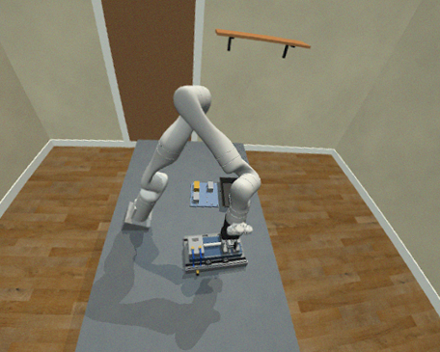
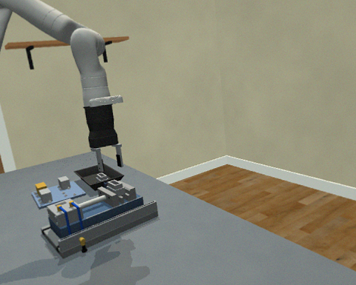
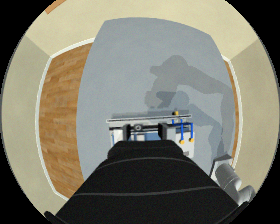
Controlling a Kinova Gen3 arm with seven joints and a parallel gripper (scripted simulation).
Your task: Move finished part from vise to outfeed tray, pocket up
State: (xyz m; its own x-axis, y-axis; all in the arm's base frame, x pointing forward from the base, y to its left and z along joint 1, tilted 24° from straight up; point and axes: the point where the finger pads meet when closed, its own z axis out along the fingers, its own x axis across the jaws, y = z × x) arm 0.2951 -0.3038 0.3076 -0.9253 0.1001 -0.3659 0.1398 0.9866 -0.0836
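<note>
Now: hand 17 cm above the rail, 4 cm past it and 2 cm to the left of it. Round my hand: light blue fixture plate (45 cm to the left, 20 cm below).
</note>
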